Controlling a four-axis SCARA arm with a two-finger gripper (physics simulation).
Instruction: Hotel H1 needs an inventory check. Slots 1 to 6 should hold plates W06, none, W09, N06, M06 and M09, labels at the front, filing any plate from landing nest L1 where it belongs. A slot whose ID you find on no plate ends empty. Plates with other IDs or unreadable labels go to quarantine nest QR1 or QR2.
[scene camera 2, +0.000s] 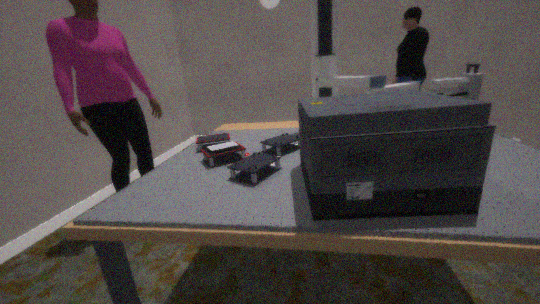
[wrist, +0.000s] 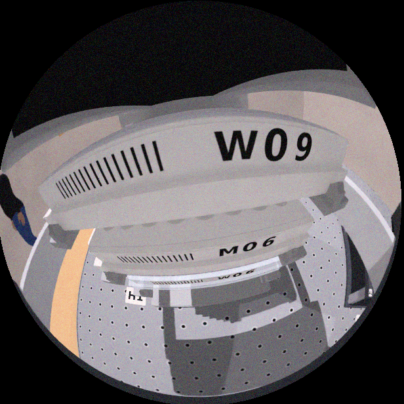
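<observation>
Plate W09 (wrist: 195, 165), light grey with its label at the front, fills the wrist view's middle, resting on grey ledges of hotel H1 (wrist: 332, 199). Below it are plate M06 (wrist: 200, 255) and, lowest, clear-edged plate W06 (wrist: 220, 279). The H1 tag (wrist: 135, 296) shows on the table. My gripper is open; parts of its fingers show at both sides of W09, while its fingertips are hidden by that plate. A black surface covers the top of the wrist view. In the scene view, a dark box hides the gripper. Red-rimmed nests (scene camera 2: 223, 148) (scene camera 2: 213, 138) stand left; one holds a white-topped item. Their tags are unreadable.
The large dark box (scene camera 2: 395, 160) stands on the perforated table (scene camera 2: 165, 205). Two dark raised stands (scene camera 2: 254, 163) (scene camera 2: 282, 142) are left of it. The white arm (scene camera 2: 355, 81) shows behind it. A dark tray (wrist: 358, 270) lies right of the hotel. Two people stand beyond the table.
</observation>
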